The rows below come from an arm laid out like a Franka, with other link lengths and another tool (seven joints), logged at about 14 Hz.
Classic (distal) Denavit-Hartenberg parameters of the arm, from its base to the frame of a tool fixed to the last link. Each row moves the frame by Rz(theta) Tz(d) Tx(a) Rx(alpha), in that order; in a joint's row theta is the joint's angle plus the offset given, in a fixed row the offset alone. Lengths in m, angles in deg.
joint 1: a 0, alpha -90, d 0.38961, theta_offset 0
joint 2: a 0, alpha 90, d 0, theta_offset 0
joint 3: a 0.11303, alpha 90, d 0.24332, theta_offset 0
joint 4: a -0.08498, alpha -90, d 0, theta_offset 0
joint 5: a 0, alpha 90, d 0.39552, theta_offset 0
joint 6: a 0.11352, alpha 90, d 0, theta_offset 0
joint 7: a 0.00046, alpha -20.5, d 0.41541, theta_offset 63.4
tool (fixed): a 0, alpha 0, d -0.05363, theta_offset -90
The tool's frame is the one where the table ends.
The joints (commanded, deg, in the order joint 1, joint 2, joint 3, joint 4, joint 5, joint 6, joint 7), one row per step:
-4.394, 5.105, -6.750, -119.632, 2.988, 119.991, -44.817
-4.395, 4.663, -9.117, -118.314, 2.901, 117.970, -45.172
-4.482, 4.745, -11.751, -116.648, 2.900, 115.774, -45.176
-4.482, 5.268, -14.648, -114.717, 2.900, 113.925, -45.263
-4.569, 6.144, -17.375, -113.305, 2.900, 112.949, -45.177
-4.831, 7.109, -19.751, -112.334, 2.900, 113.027, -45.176
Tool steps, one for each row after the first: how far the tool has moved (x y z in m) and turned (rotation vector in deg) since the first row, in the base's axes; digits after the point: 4 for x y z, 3 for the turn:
-0.0032, -0.0250, 0.0123, -0.073, 0.246, -1.879
-0.0090, -0.0532, 0.0221, -0.094, 0.842, -4.500
-0.0147, -0.0842, 0.0303, -0.275, 1.280, -7.219
-0.0223, -0.1148, 0.0321, -0.612, 1.747, -10.052
-0.0286, -0.1449, 0.0311, -1.182, 1.729, -12.649

